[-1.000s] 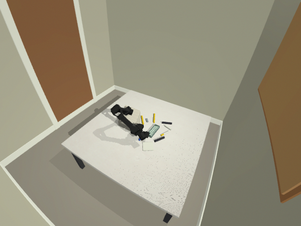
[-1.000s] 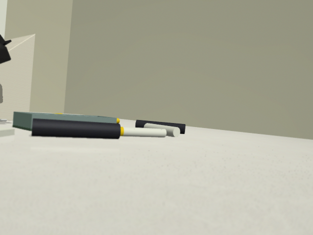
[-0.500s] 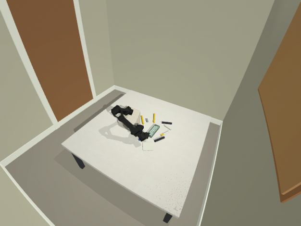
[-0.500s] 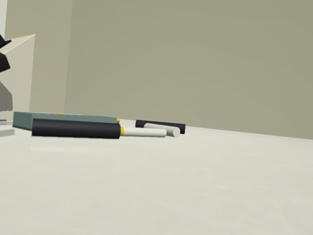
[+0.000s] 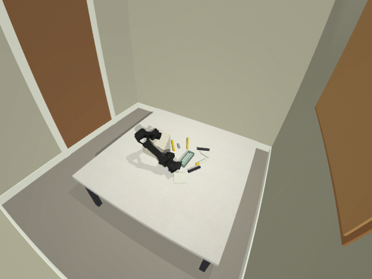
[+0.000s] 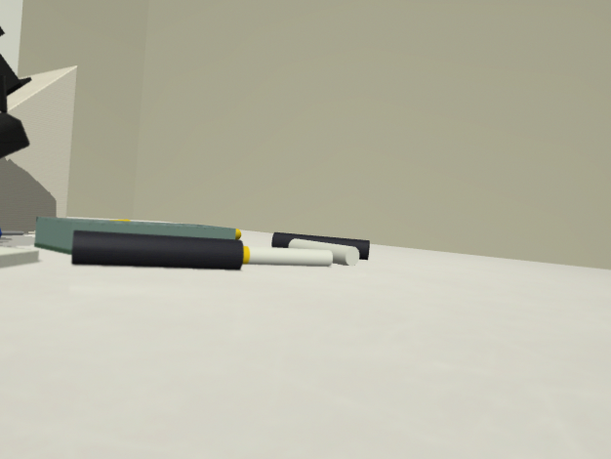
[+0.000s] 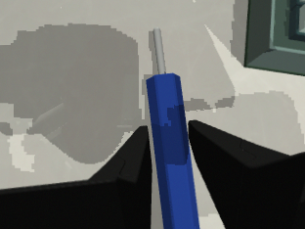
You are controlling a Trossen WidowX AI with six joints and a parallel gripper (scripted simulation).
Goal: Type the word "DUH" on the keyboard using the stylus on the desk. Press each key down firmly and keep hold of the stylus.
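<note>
My gripper tip is now 1 cm past the stylus tip and 5 cm to the right of it. Also, from my gripper tip: white notepad (13 cm ahead, 8 cm to the right); yellow marker (11 cm behind, 23 cm to the left); blue stylus (1 cm to the left).
</note>
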